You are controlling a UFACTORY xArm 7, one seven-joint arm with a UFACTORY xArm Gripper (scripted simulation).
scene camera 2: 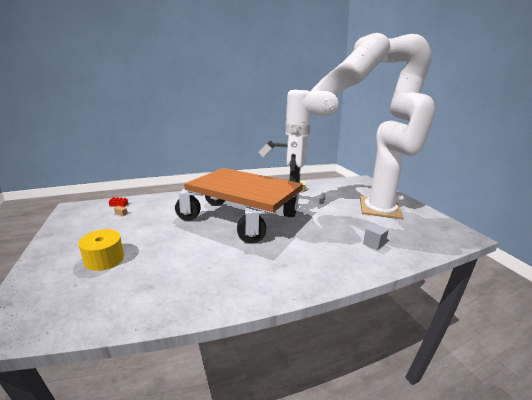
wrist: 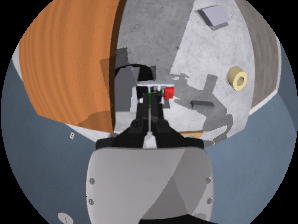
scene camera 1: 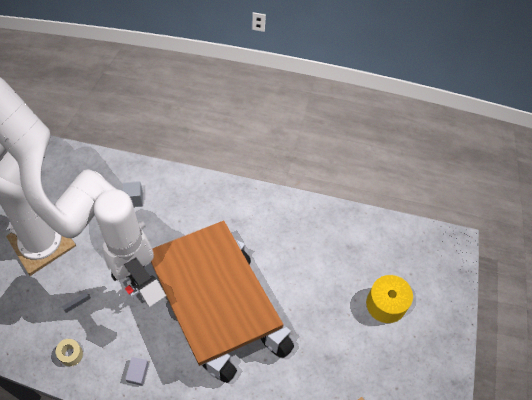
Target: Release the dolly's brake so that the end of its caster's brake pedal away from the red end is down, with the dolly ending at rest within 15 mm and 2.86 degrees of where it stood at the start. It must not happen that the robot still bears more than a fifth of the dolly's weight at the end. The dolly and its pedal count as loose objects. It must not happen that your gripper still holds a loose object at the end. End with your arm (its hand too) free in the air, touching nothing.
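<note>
You'd see the gripper (wrist: 149,101) here, and there's a yellow spool (scene camera 1: 381,303) as well. You also get the yellow spool (scene camera 2: 105,254), but in the wrist view the yellow spool is out of frame.
</note>
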